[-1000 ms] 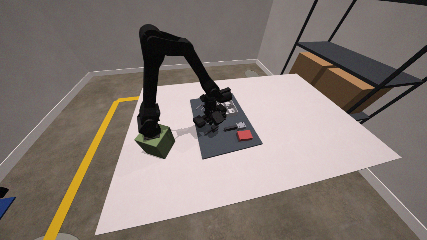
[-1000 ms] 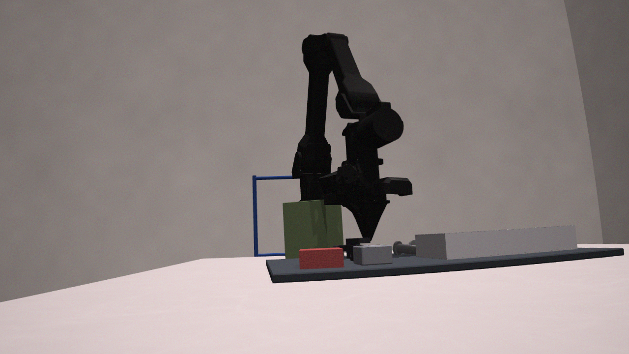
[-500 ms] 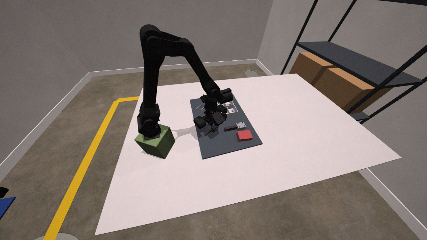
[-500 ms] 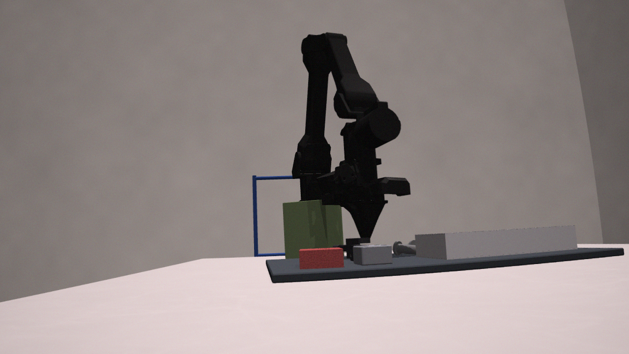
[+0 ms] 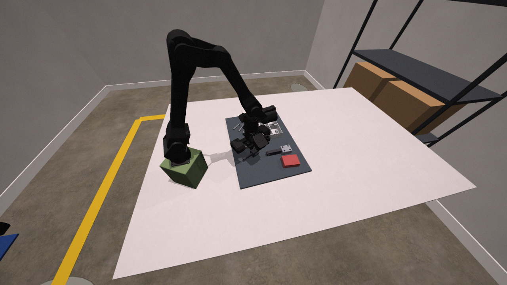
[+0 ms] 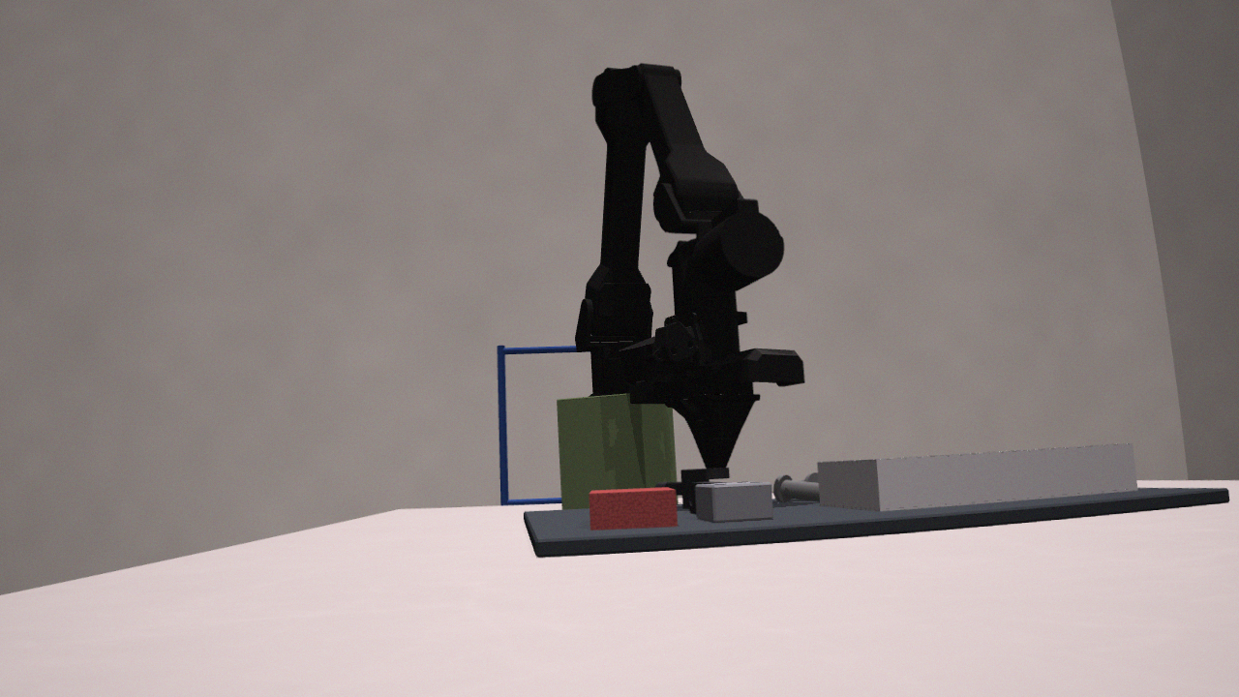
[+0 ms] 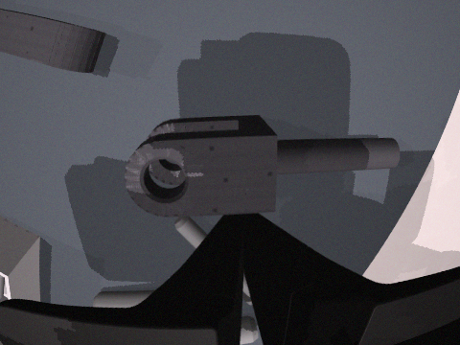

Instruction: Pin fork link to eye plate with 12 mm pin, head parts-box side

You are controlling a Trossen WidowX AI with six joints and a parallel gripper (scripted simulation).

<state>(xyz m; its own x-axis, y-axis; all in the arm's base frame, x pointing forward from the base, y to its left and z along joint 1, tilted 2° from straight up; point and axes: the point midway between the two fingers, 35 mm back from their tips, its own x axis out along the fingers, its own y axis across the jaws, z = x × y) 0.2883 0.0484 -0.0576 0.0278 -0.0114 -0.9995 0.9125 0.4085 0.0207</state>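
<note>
Now: the fork link 1 cm ahead of my hand, 2 cm to the right of it and 4 cm below it. The rest, counted from my hand: grey mount (17 cm ahead, 3 cm to the right, 4 cm below); dark mat (8 cm ahead, 7 cm to the left, 7 cm below); eye plate (9 cm ahead, 3 cm to the right, 5 cm below).
</note>
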